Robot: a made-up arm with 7 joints. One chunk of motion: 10 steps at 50 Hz.
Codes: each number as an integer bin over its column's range. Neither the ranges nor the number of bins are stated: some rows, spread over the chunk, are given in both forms.
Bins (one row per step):
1: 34 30 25 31 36 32 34
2: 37 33 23 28 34 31 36
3: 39 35 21 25 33 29 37
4: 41 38 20 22 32 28 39
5: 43 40 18 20 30 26 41
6: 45 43 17 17 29 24 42
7: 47 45 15 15 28 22 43
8: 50 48 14 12 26 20 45
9: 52 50 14 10 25 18 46
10: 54 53 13 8 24 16 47
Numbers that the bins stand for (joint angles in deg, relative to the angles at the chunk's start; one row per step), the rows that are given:
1: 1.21 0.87 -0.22 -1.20 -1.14 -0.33 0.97
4: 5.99 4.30 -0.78 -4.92 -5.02 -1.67 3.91
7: 10.09 7.30 -1.33 -7.81 -8.89 -3.67 6.26
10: 14.88 10.74 -1.56 -10.70 -12.76 -5.67 8.62
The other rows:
2: 3.26 2.15 -0.44 -2.44 -3.08 -0.67 2.15
3: 4.63 3.01 -0.66 -3.68 -4.05 -1.33 2.74
5: 7.36 5.16 -1.00 -5.75 -6.95 -2.34 5.09
6: 8.73 6.45 -1.11 -6.99 -7.92 -3.00 5.68
8: 12.14 8.59 -1.45 -9.05 -10.83 -4.34 7.44
9: 13.51 9.45 -1.45 -9.88 -11.80 -5.00 8.03

